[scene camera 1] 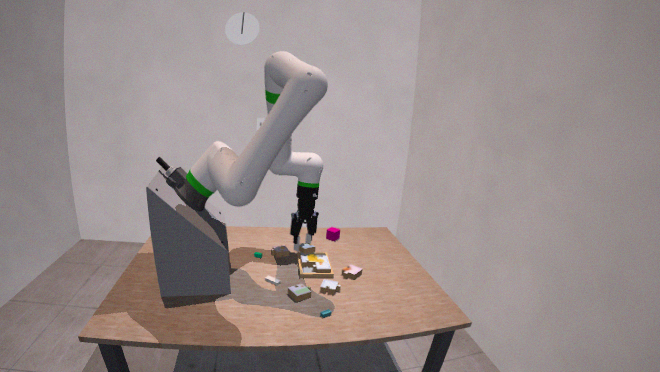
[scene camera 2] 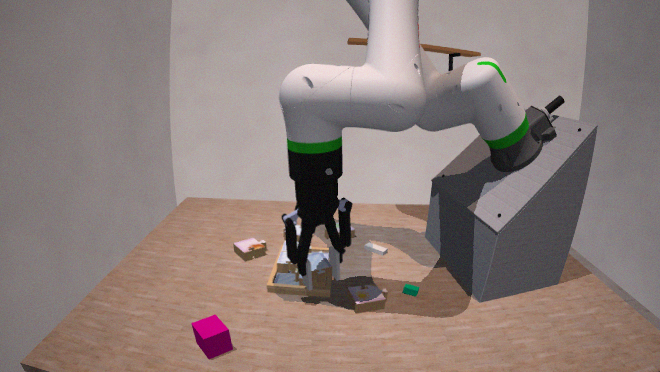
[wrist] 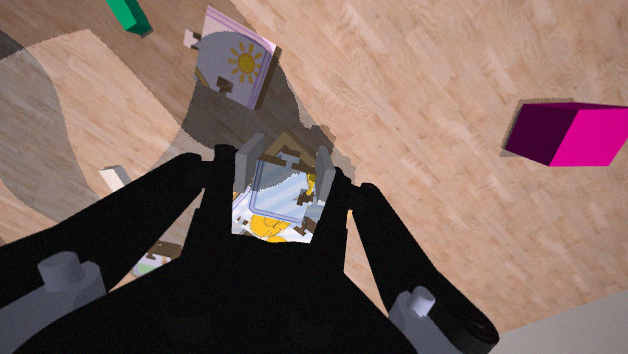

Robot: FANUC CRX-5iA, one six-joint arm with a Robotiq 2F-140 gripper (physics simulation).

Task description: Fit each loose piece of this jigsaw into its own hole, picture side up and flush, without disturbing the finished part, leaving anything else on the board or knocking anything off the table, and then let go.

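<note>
My gripper [scene camera 1: 303, 243] [scene camera 2: 321, 271] [wrist: 289, 153] is shut on a light-blue-striped jigsaw piece [scene camera 1: 307, 248] [scene camera 2: 320, 261] [wrist: 280, 195], picture side up, low over one corner of the framed board [scene camera 1: 316, 275] [scene camera 2: 285, 289]. Whether it touches the board is hidden. The finished part [scene camera 1: 316, 259] [wrist: 270, 225], with yellow duck shapes, lies in the board. Loose pieces lie on the table: a sun piece [scene camera 1: 282, 254] [scene camera 2: 367, 295] [wrist: 245, 62], a pink-and-orange piece [scene camera 1: 352, 270] [scene camera 2: 250, 247], a white piece [scene camera 1: 330, 286] and a green-striped piece [scene camera 1: 299, 292] [wrist: 155, 262].
A magenta cube [scene camera 1: 333, 234] [scene camera 2: 212, 336] [wrist: 585, 135], a green block [scene camera 1: 258, 255] [scene camera 2: 410, 289] [wrist: 131, 17], a small white block [scene camera 1: 272, 280] [scene camera 2: 376, 248] [wrist: 114, 177] and a teal block [scene camera 1: 325, 313] lie on the table. The grey pedestal [scene camera 1: 190, 260] [scene camera 2: 540, 215] carries the arm.
</note>
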